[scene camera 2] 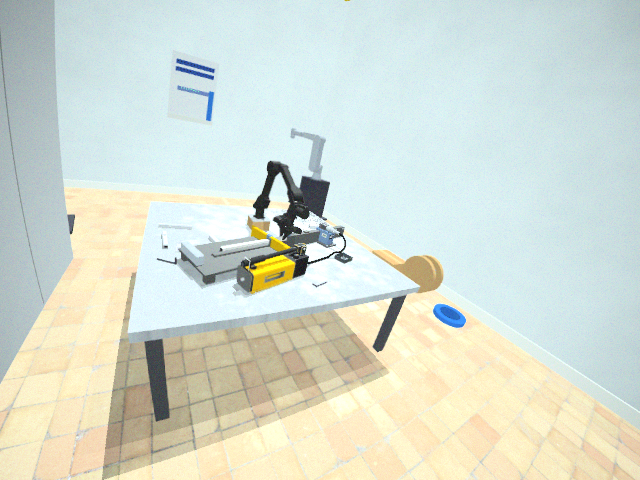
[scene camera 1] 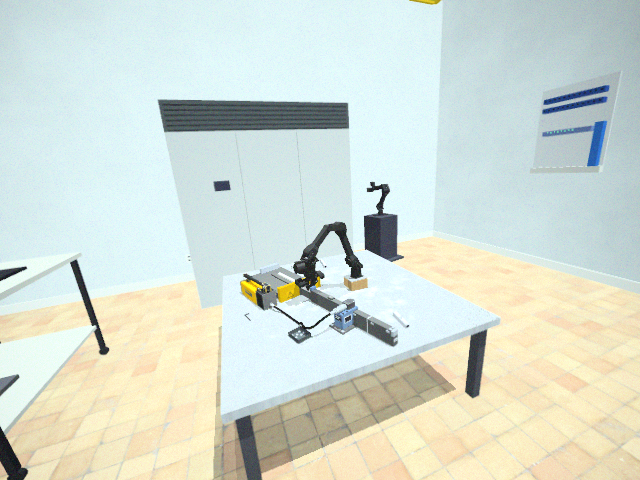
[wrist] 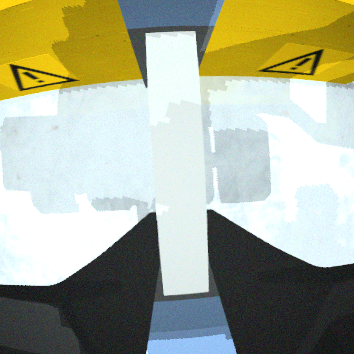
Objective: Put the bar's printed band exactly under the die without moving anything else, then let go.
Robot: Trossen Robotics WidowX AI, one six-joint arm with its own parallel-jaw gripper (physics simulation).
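Seen in the pictures: gripper, fingertip midpoint: (scene camera 2: 281, 239) (scene camera 1: 309, 290) (wrist: 180, 219); arm's base at its link origin: (scene camera 2: 259, 216) (scene camera 1: 356, 276).
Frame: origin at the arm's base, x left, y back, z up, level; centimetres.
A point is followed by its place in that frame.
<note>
The white bar (wrist: 177, 150) {x -7.5, y -33.9, z 0.2 cm} runs lengthwise between the fingers in the wrist view, from a blue guide (wrist: 172, 12) {x -12.3, y -34.5, z 1.6 cm} at the top to another blue part (wrist: 192, 315) {x -1.4, y -32.9, z 1.8 cm} at the bottom. A long white piece, apparently the same bar (scene camera 2: 245, 245) {x -28.4, y -37.8, z -0.3 cm} (scene camera 1: 285, 277) {x -30.4, y -37.8, z -0.2 cm}, lies on the grey platform (scene camera 2: 214, 263) {x -47.1, y -47.9, z -1.8 cm}. My gripper (wrist: 180, 219) {x -4.4, y -33.4, z -1.1 cm} (scene camera 1: 310, 287) {x -4.4, y -33.4, z -1.1 cm} (scene camera 2: 285, 235) {x -4.4, y -33.4, z -1.1 cm} is shut on the bar, between the yellow plates and the dark track (scene camera 1: 323, 297) {x 10.9, y -32.8, z 0.0 cm}. The printed band does not show on the visible stretch. A blue unit (scene camera 1: 343, 319) {x 34.6, y -36.5, z -0.5 cm} (scene camera 2: 325, 236) {x 28.2, y -35.5, z -1.1 cm} sits at the track; the die cannot be made out.
Yellow plates (wrist: 95, 40) {x -12.5, y -38.1, z -1.0 cm} (scene camera 1: 287, 292) {x -11.7, y -44.9, z -1.9 cm} stand close beyond the fingers. A yellow-and-black motor unit (scene camera 2: 268, 272) {x -32.1, y -65.1, z 0.8 cm} (scene camera 1: 250, 291) {x -24.4, y -64.0, z -0.1 cm} stands beside the platform. A black cable (scene camera 1: 284, 313) {x 2.9, y -53.8, z -6.0 cm} runs by a small dark box (scene camera 1: 299, 334) {x 24.1, y -55.3, z -6.7 cm}. A loose white rod (scene camera 1: 400, 319) {x 46.2, y -10.4, z -4.9 cm} lies beyond the track. Hex keys lie on the table.
</note>
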